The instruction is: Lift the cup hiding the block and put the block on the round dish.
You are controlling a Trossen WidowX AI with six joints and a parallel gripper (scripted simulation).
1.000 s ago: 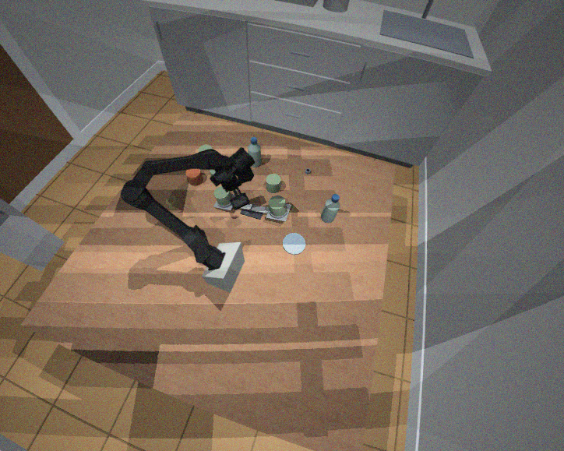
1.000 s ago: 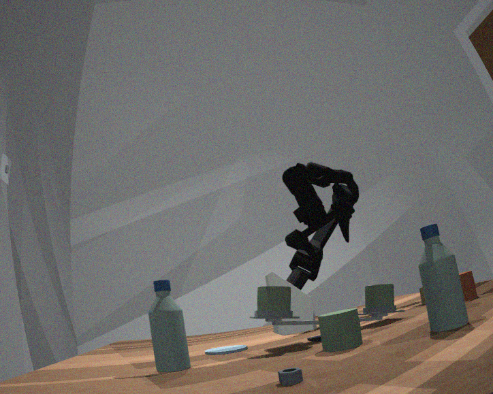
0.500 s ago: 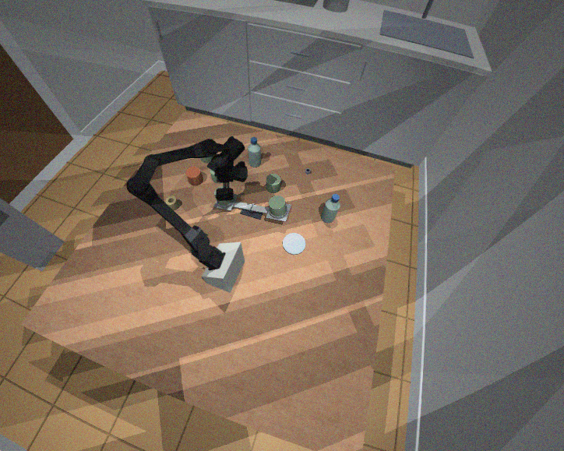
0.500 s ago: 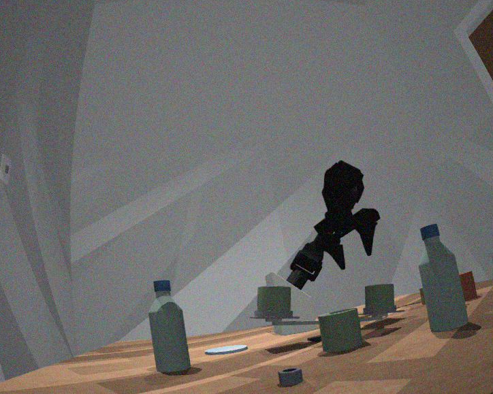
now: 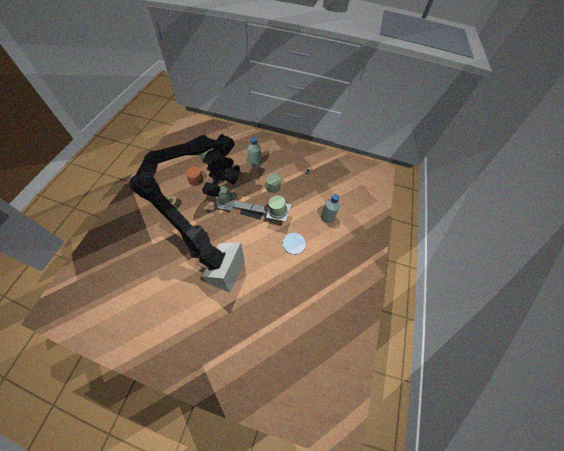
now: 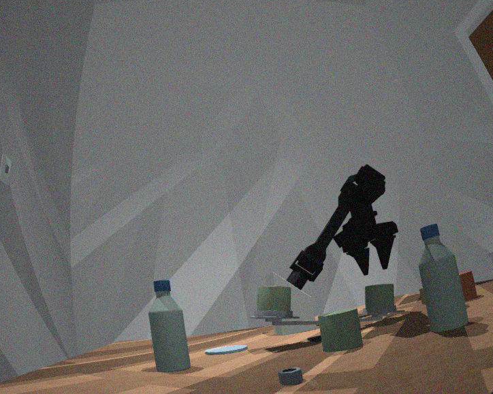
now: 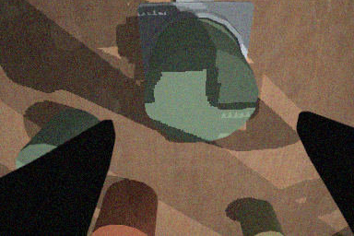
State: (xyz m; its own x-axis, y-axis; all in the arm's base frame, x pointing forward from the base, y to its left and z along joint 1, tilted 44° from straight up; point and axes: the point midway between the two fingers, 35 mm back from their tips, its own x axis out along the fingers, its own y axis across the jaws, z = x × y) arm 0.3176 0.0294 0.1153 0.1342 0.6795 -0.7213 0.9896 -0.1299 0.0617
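My gripper tip is now 2 cm to the right of the green cup and 6 cm above it. The rest, counted from my gripper tip: orange cup (11 cm ahead, 20 cm to the left, 9 cm below); pale blue round dish (12 cm behind, 36 cm to the right, 12 cm below); grey block (8 cm below).
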